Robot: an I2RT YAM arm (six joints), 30 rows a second.
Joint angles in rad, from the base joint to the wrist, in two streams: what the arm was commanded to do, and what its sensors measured. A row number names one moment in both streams.
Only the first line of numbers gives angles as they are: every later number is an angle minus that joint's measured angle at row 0.
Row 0, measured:
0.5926 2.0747 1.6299 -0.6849 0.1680 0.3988
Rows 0 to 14, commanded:
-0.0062 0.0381 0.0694 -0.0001 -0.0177 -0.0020
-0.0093 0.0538 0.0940 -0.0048 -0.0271 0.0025
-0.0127 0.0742 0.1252 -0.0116 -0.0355 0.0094
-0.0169 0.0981 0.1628 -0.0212 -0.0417 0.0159
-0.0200 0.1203 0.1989 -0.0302 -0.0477 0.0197
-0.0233 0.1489 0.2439 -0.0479 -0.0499 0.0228
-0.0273 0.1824 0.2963 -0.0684 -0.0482 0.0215
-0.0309 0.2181 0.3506 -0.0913 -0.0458 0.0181
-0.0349 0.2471 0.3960 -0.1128 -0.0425 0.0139
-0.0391 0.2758 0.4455 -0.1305 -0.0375 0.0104
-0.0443 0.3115 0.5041 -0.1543 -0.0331 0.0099
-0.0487 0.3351 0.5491 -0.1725 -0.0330 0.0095
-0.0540 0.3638 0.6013 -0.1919 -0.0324 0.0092
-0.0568 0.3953 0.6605 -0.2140 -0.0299 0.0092
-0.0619 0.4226 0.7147 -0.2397 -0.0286 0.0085
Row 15, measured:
-0.0511 0.3563 0.5993 -0.1378 -0.0339 0.0042
